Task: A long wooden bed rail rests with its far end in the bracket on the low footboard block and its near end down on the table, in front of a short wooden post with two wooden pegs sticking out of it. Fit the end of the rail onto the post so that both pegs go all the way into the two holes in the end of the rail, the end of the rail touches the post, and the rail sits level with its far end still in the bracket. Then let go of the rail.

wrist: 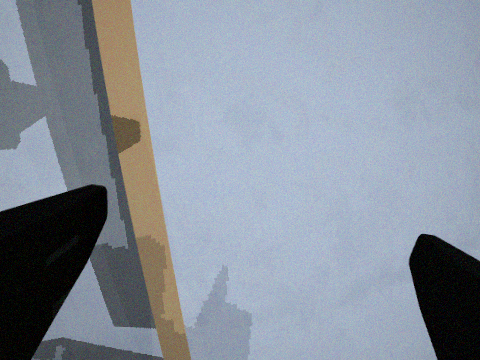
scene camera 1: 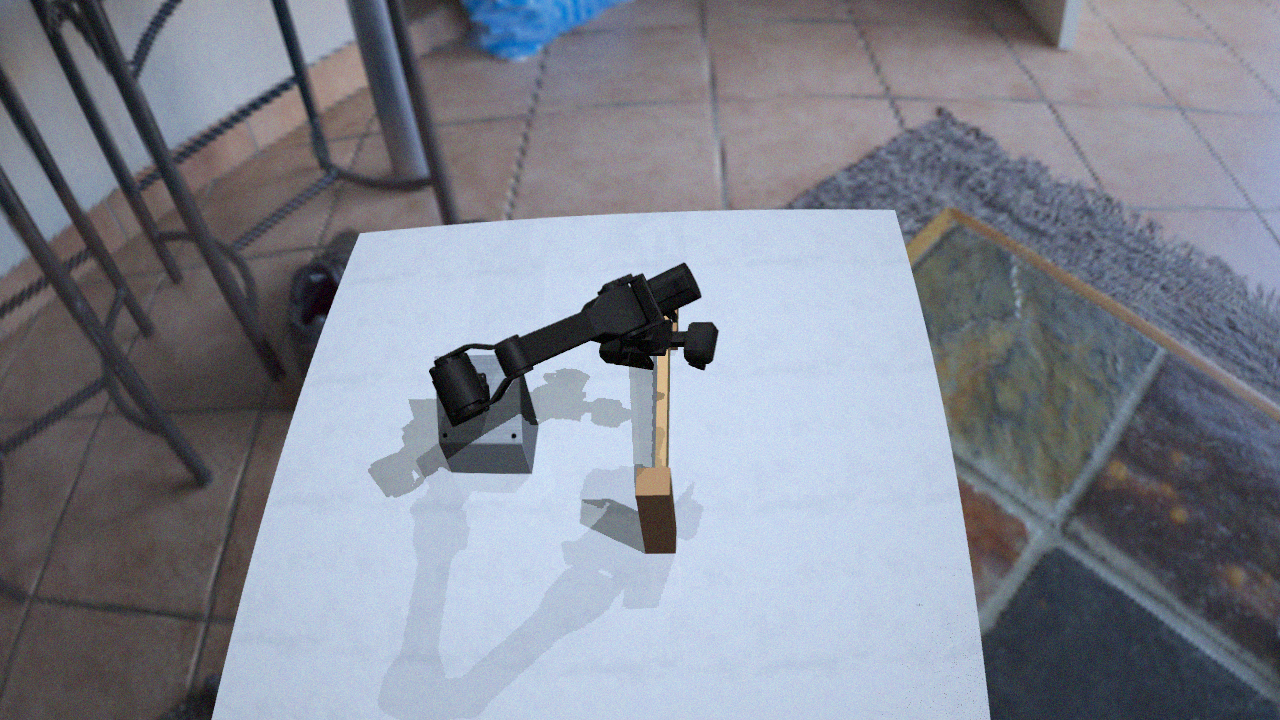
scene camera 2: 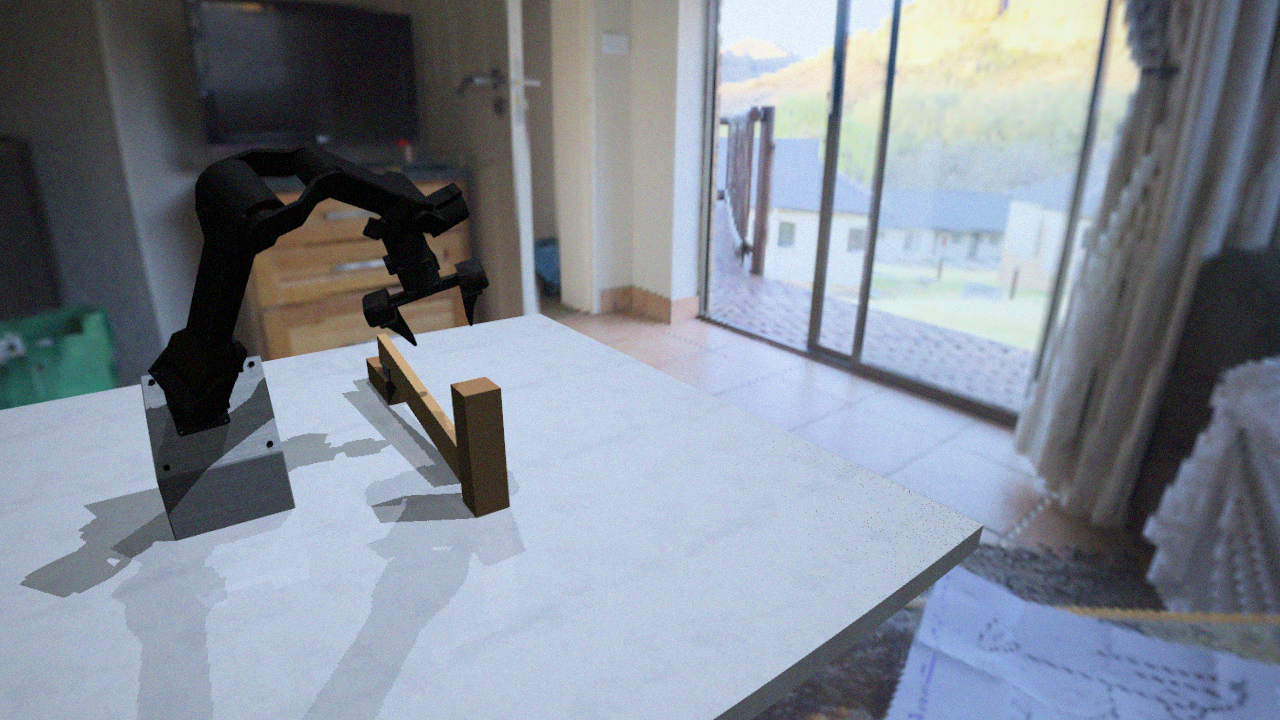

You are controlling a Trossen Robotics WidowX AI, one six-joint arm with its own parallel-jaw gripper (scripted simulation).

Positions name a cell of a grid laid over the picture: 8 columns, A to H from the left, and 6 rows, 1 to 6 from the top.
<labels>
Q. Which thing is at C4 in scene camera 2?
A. A long wooden rail.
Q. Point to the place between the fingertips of the gripper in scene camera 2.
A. C3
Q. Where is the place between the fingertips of the gripper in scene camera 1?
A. E4
</labels>
